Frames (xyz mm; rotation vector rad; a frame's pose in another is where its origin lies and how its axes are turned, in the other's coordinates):
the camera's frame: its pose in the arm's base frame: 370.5 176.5 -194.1 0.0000 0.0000 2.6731
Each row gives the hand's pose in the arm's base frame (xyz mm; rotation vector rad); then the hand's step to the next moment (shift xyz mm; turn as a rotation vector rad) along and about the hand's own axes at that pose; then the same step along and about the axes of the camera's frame.
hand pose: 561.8 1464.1 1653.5 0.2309 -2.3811 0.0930
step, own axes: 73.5 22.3 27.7 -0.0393 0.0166 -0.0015
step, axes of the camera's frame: 71.0 27.0 29.9 -0.0133 -0.0314 -0.0258
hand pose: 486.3 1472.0 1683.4 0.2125 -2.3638 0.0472
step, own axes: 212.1 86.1 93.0 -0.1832 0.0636 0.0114
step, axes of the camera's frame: 224.4 61.7 82.9 -0.0595 -0.1278 -0.1337
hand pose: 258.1 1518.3 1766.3 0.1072 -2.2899 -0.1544
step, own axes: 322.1 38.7 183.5 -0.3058 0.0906 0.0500
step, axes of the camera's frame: 318.7 148.7 123.3 -0.0849 -0.1914 -0.2458
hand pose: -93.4 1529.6 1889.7 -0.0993 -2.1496 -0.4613
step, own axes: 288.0 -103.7 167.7 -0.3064 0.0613 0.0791
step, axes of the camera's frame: 259.6 203.2 114.6 -0.0663 -0.1634 -0.2698
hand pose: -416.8 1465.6 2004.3 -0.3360 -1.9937 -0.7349
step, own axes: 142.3 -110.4 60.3 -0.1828 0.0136 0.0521
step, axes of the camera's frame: 126.3 128.5 60.2 -0.0328 -0.0774 -0.1710
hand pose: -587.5 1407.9 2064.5 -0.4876 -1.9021 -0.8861
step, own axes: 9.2 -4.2 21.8 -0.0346 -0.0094 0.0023
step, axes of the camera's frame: 23.9 -2.9 0.2 -0.0094 -0.0010 -0.0347
